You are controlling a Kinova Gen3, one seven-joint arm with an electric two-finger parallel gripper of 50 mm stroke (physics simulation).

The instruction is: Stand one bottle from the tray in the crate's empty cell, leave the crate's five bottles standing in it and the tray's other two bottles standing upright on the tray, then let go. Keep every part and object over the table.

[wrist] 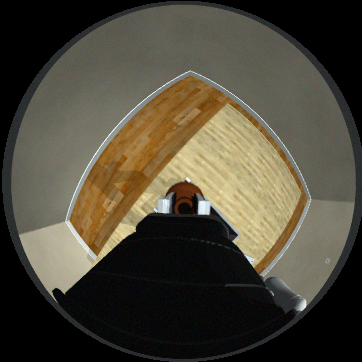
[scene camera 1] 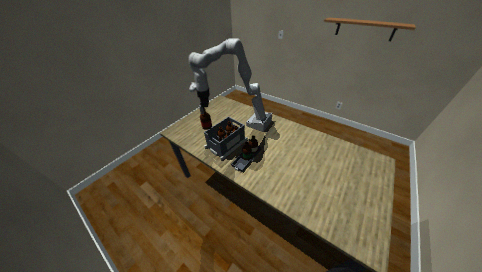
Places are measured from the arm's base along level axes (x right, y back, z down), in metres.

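Pixels of known places: gripper, fingertip midpoint: (wrist: 184, 199) (scene camera 1: 202, 112); arm's base at its link origin: (scene camera 1: 261, 117).
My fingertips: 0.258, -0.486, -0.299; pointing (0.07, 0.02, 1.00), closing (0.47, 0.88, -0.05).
Note:
For each thing: its top centre in the pictures, then the offset to it from my fingertips, as dx, dy, dz. "spot": a spot on its surface instead. Level surfaces: height alone.
- brown bottle with a red label, top centre: (wrist: 185, 208) (scene camera 1: 203, 109) -0.007, +0.005, -0.025
- dark crate at its top centre: (wrist: 198, 230) (scene camera 1: 224, 128) -0.085, +0.111, +0.203
- tray at a spot on its surface: (scene camera 1: 241, 164) spot: -0.302, -0.039, +0.373
- green-labelled bottle at its top centre: (scene camera 1: 246, 142) -0.309, +0.049, +0.218
- dark bottle at its top centre: (scene camera 1: 253, 136) -0.326, +0.133, +0.218
- wooden table at its surface level: dz +0.378
My gripper (scene camera 1: 203, 110) (wrist: 184, 199) is shut on a brown bottle with a red label (scene camera 1: 205, 120) (wrist: 184, 190). The bottle hangs upright, raised near the crate's left end in the scene view. In the wrist view it covers part of the dark crate (scene camera 1: 226, 146) (wrist: 227, 227), whose edge shows beside my fingers. Brown bottle tops (scene camera 1: 221, 133) (scene camera 1: 229, 127) show inside the crate; its cells cannot be told apart. The tray (scene camera 1: 241, 164) lies beside the crate. A green-labelled bottle (scene camera 1: 246, 151) and another dark bottle (scene camera 1: 254, 144) stand upright on it.
The crate and tray are on the wooden table (scene camera 1: 320, 175) (wrist: 240, 155), near its long front edge. The arm's base (scene camera 1: 259, 121) stands behind the crate. Wooden floor (scene camera 1: 150, 210) (wrist: 135, 145) lies beyond the table's edge.

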